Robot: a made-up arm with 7 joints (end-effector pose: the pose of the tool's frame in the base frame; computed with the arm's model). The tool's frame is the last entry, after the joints. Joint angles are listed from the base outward.
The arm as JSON. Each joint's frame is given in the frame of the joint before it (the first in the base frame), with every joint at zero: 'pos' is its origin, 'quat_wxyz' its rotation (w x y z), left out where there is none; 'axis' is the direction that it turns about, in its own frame. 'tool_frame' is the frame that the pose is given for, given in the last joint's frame.
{
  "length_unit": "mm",
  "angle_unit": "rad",
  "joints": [
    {
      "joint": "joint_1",
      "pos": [
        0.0,
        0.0,
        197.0
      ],
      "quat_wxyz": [
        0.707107,
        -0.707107,
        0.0,
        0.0
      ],
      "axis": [
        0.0,
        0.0,
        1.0
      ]
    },
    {
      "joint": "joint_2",
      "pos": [
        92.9,
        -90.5,
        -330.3
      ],
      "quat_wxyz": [
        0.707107,
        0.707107,
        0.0,
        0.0
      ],
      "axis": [
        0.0,
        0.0,
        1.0
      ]
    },
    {
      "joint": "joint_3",
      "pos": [
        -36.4,
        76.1,
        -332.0
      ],
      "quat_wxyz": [
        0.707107,
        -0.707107,
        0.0,
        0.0
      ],
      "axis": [
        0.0,
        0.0,
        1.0
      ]
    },
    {
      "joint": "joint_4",
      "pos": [
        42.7,
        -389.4,
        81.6
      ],
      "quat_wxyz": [
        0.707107,
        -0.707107,
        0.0,
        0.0
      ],
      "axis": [
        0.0,
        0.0,
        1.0
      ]
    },
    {
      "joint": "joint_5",
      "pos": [
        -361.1,
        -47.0,
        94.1
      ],
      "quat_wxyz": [
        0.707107,
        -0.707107,
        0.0,
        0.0
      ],
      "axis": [
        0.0,
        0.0,
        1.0
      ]
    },
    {
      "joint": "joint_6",
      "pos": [
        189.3,
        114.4,
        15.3
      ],
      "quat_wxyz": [
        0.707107,
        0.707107,
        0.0,
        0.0
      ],
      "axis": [
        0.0,
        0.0,
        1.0
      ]
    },
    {
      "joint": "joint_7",
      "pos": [
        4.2,
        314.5,
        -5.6
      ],
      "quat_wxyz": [
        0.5,
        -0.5,
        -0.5,
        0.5
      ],
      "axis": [
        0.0,
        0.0,
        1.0
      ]
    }
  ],
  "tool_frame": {
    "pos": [
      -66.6,
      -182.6,
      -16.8
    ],
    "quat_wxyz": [
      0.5,
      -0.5,
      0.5,
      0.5
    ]
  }
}
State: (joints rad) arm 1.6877 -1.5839 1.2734 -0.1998 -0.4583 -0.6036 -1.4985
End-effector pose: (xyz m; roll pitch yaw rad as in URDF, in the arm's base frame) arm -0.1858 -0.6142 0.0377 -0.1446 0.6683 2.9363
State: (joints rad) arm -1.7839 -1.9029 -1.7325 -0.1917 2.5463 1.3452 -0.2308
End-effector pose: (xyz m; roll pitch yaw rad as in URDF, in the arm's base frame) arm 0.4989 -0.0535 0.5628 2.4674 1.0625 1.1343
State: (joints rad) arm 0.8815 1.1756 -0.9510 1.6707 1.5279 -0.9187 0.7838
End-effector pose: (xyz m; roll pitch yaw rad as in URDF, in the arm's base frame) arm -0.2962 -0.8600 0.7620 -1.1500 -0.6038 -0.0893
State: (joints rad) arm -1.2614 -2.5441 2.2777 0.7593 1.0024 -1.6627 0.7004
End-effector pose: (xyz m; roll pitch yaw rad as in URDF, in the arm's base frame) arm 0.7111 -0.7741 -0.2005 1.2599 -0.7059 -0.4850
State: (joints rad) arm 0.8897 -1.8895 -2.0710 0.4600 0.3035 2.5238 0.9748
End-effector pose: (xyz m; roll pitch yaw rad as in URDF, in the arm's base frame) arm 0.1012 -0.3885 -0.7314 1.3941 0.1628 -2.5093
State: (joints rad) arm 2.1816 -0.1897 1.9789 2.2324 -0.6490 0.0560 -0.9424
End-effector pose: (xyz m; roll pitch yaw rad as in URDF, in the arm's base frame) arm -0.4914 -0.0211 0.1746 -3.0648 0.0508 -0.5453
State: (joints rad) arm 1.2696 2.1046 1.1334 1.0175 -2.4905 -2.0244 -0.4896
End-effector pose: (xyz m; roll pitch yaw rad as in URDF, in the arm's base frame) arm -0.1948 -0.7364 0.7134 -2.2488 -0.2374 2.6447
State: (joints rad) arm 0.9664 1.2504 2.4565 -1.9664 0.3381 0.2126 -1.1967
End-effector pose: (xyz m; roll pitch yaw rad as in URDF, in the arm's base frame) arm -0.5281 -0.2467 -0.3341 -1.8997 -0.5917 2.3224
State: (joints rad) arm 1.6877 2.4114 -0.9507 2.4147 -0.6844 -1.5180 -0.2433
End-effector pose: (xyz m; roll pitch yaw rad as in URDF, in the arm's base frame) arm -0.1212 -0.4451 0.2601 -2.9994 0.2816 1.0636
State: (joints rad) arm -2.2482 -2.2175 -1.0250 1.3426 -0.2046 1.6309 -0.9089
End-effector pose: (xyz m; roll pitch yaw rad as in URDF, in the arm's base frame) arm -0.3533 -0.3341 0.7450 -0.7752 -0.7266 0.7661
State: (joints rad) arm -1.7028 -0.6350 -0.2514 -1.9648 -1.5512 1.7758 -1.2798
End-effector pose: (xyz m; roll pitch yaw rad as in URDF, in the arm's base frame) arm -0.0133 -0.3845 0.2494 2.3905 -0.9664 -2.7995
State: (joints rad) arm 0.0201 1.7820 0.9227 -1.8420 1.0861 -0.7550 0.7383
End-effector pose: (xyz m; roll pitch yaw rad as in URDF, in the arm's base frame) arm -0.1847 0.3125 0.1372 0.2245 -1.4344 2.9275
